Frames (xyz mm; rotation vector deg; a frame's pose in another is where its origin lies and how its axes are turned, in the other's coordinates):
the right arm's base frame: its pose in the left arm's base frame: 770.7 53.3 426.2 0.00 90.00 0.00
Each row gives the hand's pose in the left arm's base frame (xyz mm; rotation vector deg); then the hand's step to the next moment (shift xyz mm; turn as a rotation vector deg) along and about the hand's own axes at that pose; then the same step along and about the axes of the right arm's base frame.
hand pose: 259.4 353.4 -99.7 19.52 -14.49 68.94
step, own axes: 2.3 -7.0 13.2 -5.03 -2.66 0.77
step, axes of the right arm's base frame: -12.2 -5.4 7.2 1.47 -5.50 0.78
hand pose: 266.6 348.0 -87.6 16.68 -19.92 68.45
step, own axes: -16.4 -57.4 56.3 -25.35 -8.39 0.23
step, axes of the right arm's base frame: -42.4 -56.0 42.4 10.55 -24.53 -0.40
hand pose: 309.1 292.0 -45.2 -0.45 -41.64 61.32
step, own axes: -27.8 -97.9 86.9 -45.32 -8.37 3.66
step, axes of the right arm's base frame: -85.7 -100.2 22.8 18.63 -41.60 -7.75
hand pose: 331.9 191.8 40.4 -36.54 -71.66 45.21
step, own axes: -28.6 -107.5 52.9 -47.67 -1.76 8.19
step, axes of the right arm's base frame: -79.7 -86.3 -37.0 24.26 -39.61 -13.59
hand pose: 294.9 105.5 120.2 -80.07 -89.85 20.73
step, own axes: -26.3 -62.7 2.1 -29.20 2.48 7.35
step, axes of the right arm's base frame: -33.9 -41.1 -42.3 18.65 -22.36 -8.06
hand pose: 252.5 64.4 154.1 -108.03 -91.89 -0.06
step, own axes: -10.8 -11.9 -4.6 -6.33 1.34 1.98
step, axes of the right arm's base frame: -4.9 -11.3 -11.4 4.73 -4.69 -1.19
